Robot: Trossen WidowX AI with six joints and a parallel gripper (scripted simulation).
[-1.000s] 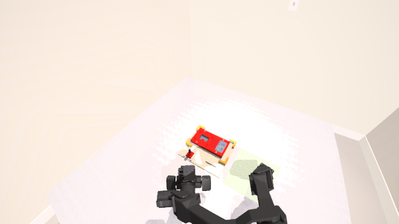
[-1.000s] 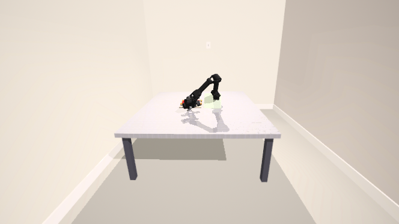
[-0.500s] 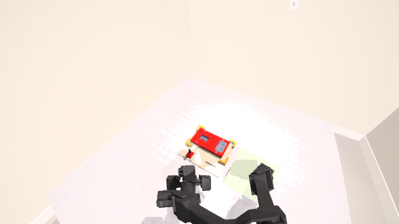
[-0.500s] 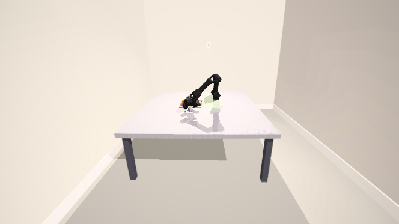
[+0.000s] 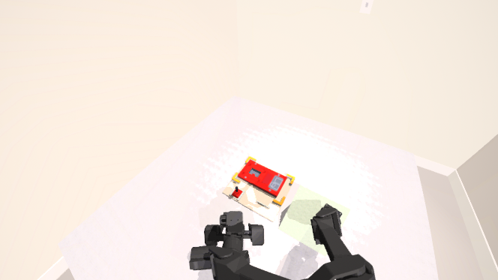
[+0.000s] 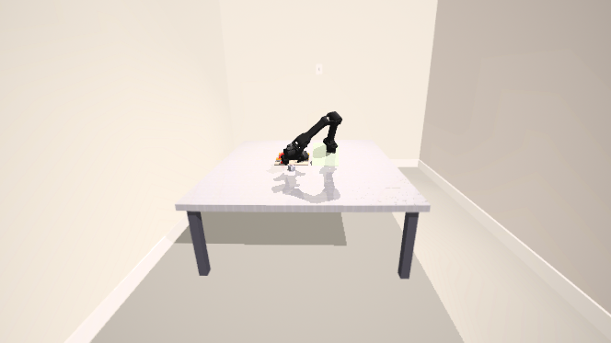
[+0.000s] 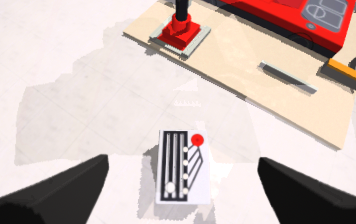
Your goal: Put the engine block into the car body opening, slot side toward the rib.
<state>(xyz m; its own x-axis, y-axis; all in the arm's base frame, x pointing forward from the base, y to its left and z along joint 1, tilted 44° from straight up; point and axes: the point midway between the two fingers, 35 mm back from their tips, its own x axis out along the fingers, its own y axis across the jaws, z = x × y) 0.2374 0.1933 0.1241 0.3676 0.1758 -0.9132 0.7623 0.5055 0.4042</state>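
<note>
The engine block is 30 mm below my gripper tip. Also, from my gripper tip: base plate 50 mm ahead, 220 mm to the right, 30 mm below; then black peg 100 mm ahead, 110 mm to the right, 10 mm below.
</note>
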